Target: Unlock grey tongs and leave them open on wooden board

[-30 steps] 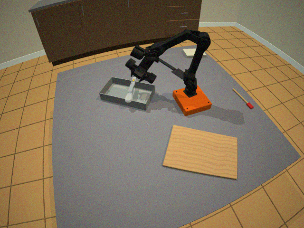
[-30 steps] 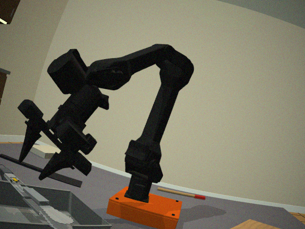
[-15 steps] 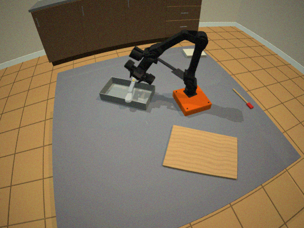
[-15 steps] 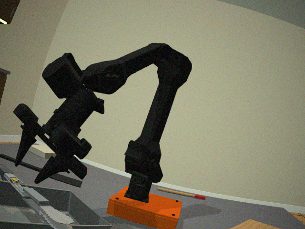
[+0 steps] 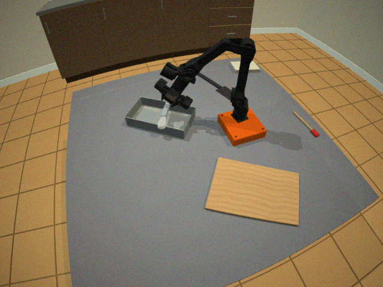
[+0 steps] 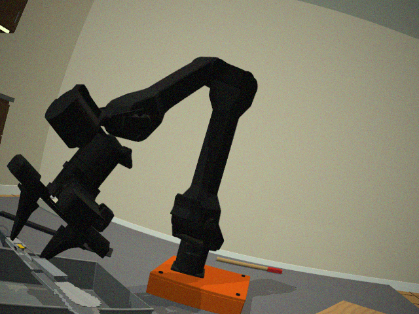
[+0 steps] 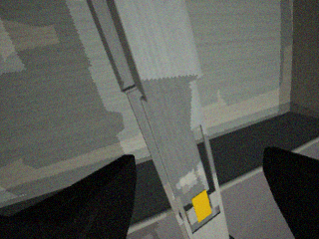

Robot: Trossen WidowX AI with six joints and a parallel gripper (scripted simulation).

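The yellow lock tab is 20 mm to the right of my gripper tip and 20 mm behind it. Round my gripper tip: wooden board (570 mm to the left, 120 mm behind, 60 mm below); black spatula (360 mm behind, 90 mm to the right, 60 mm below); grey roasting tin (50 mm ahead, 40 mm below, 30 mm to the left).
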